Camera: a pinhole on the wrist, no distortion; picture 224 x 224 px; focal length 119.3 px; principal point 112.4 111.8 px. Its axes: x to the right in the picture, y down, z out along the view. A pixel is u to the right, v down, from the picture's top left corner.
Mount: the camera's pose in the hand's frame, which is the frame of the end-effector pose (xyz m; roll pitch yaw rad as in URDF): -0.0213 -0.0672 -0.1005 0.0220 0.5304 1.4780
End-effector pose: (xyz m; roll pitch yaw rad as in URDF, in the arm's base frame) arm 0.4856 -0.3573 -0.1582 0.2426 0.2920 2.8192
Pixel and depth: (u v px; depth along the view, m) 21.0 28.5 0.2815
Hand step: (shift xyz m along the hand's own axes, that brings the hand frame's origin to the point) 0.1763 -0.1316 0.2476
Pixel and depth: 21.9 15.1 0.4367
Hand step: 0.3343 -0.1694 0.4370
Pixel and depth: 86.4 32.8 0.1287
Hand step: 0.0701 -0.0356 0.0231
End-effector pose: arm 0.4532 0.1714 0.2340 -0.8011 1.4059 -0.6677
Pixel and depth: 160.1 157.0 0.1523
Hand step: -0.0633 0.0675 0.0011
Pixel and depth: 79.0 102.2 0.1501
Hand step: -0.0023 -0.0293 0.0500
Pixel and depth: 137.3 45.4 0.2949
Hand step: 0.1671 0.1165 0.1196
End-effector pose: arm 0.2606 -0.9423 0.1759 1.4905 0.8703 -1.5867
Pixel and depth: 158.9 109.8 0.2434
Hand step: 0.0071 0.1359 0.0613
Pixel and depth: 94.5 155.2 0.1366
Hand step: -0.0630 -0.0111 0.0286
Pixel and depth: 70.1 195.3 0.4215
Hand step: -0.2976 0.0464 0.3442
